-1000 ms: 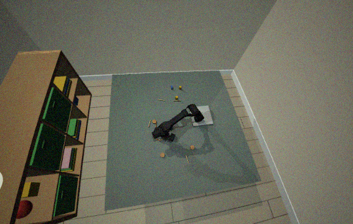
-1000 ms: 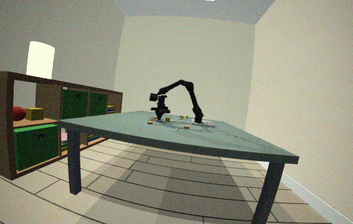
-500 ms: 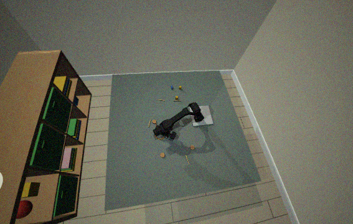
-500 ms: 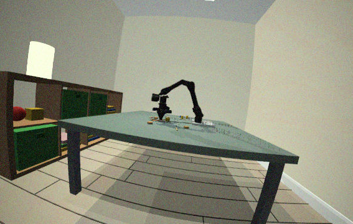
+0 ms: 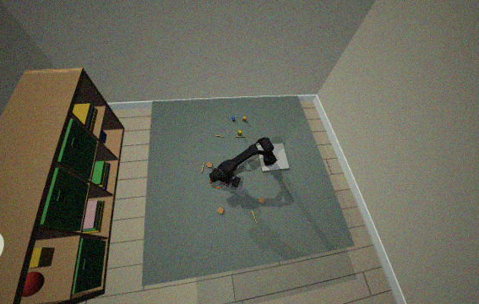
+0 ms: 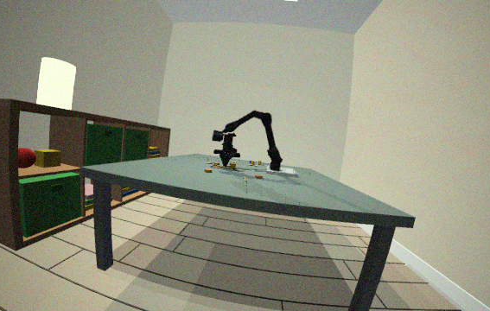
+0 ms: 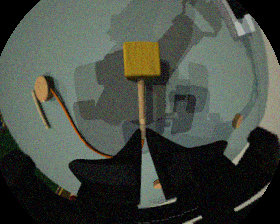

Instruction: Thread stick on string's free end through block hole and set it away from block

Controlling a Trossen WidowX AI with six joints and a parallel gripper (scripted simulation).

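The yellow block is 40 mm behind my gripper tip and 70 mm to the right of it. The rest, counted from my gripper tip: round wooden button (80 mm ahead, 140 mm to the right, 10 mm below).
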